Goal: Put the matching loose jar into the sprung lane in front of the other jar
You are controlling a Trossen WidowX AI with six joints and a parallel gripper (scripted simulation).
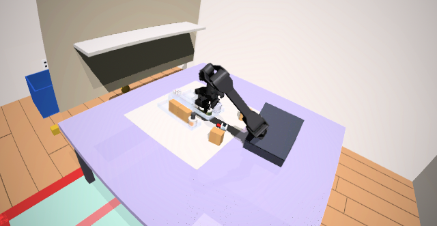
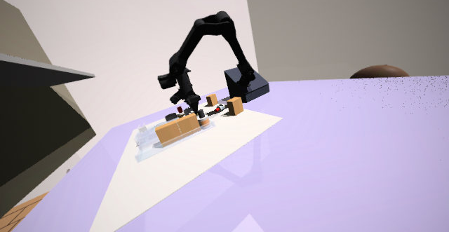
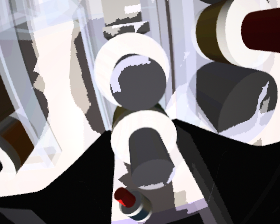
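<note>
My gripper tip is 13 cm to the right of the jar, 1 cm below it and 1 cm short of it. From my gripper tip the other things lie so: clear lane rack 15 cm ahead, 2 cm below, 1 cm to the left.
</note>
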